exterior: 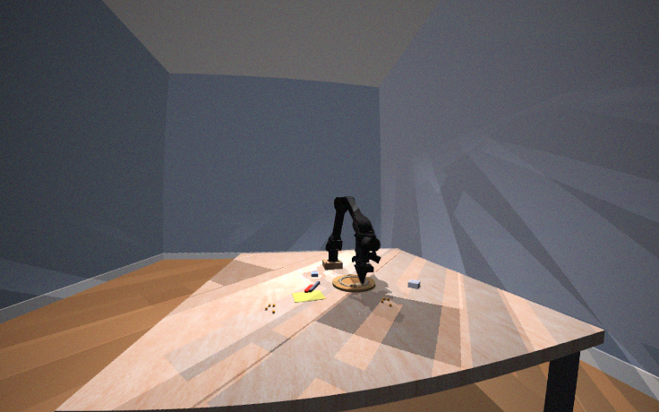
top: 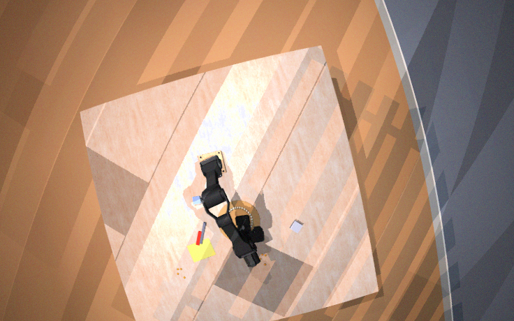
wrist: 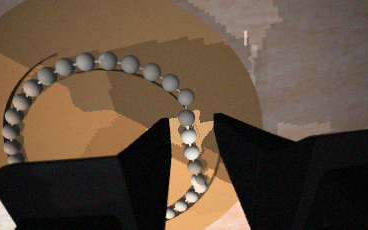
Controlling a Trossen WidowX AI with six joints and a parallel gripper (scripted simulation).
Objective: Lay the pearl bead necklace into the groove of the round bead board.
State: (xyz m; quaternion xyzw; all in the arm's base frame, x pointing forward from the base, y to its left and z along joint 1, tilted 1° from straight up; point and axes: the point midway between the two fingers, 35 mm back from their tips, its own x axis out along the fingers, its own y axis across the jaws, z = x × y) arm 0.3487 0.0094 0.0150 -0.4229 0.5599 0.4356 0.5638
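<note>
Right now my gripper tip is 6 cm past the round bead board, 1 cm to the left of it and 1 cm above it. Round my gripper tip: grey block (8 cm ahead, 23 cm to the left, 1 cm below); yellow note (1 cm ahead, 24 cm to the right, 2 cm below); red marker (6 cm behind, 21 cm to the right, 2 cm below).
</note>
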